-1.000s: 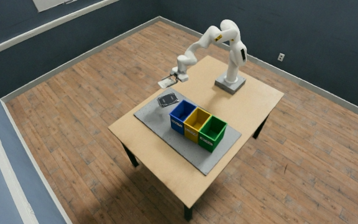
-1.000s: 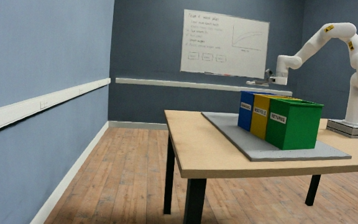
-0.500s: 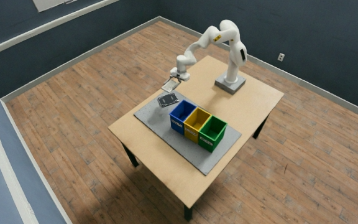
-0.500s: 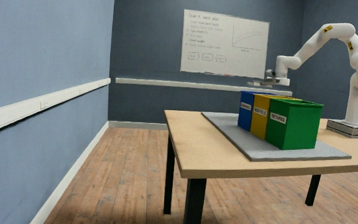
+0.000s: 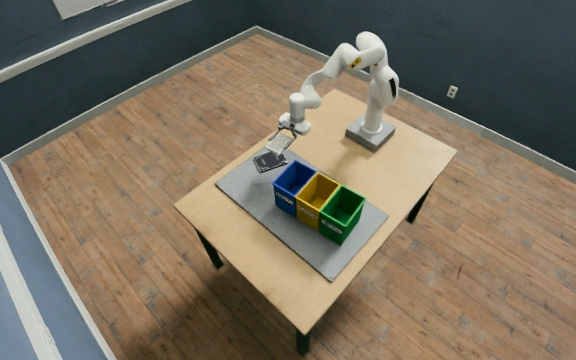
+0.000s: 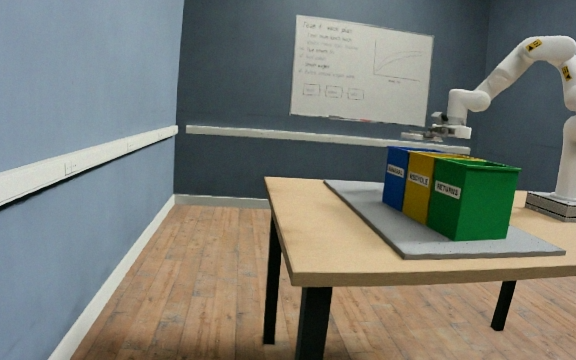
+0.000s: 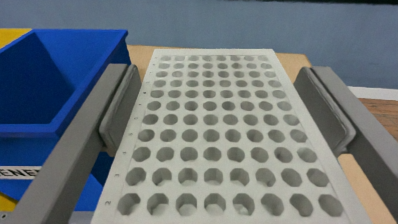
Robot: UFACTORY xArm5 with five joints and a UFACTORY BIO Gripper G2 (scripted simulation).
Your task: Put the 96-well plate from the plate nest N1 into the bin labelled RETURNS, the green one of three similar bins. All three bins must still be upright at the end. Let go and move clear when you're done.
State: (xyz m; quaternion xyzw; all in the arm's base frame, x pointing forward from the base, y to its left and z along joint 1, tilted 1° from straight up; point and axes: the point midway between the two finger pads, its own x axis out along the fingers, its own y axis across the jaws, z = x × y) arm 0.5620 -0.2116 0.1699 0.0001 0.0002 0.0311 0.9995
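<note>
Right now my hand is 8 cm short of the green returns bin, 44 cm to the right of it and 13 cm above it. Round my hand: blue bin: 10 cm ahead, 18 cm to the left, 13 cm below; then white 96-well plate: 1 cm below; then dark plate nest N1: 2 cm behind, 10 cm to the right, 22 cm below.
</note>
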